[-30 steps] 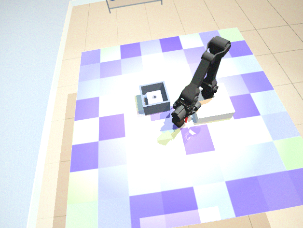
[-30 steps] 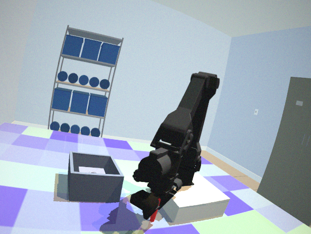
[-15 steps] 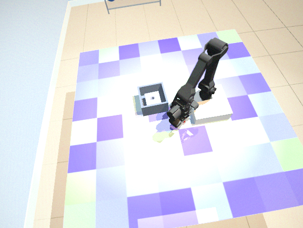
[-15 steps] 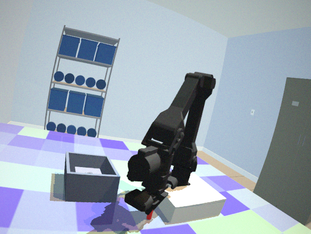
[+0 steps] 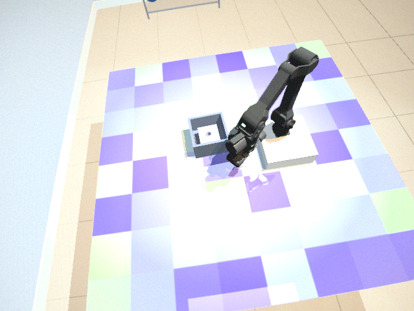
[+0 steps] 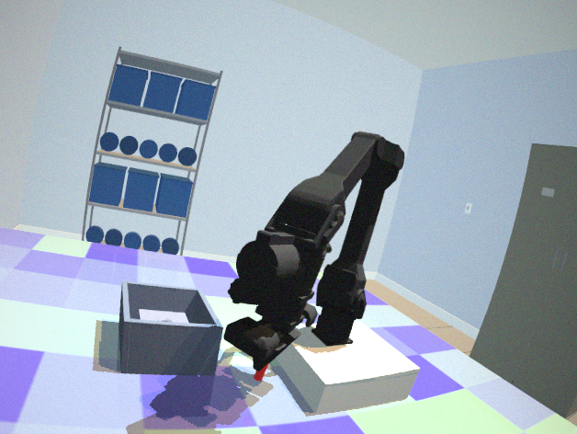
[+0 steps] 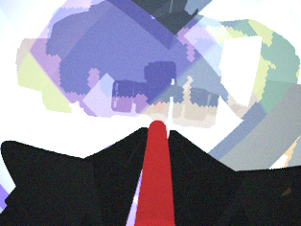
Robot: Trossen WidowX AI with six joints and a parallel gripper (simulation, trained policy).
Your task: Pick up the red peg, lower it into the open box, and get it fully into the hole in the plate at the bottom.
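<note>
Now: the grey plate 150 mm to the right of my gripper tip, 120 mm ahead of it and 20 mm below it. From my gripper tip the other things lie so: red peg: 20 mm above, 10 mm to the left; then grey box: 150 mm to the right, 120 mm ahead, 40 mm below.
</note>
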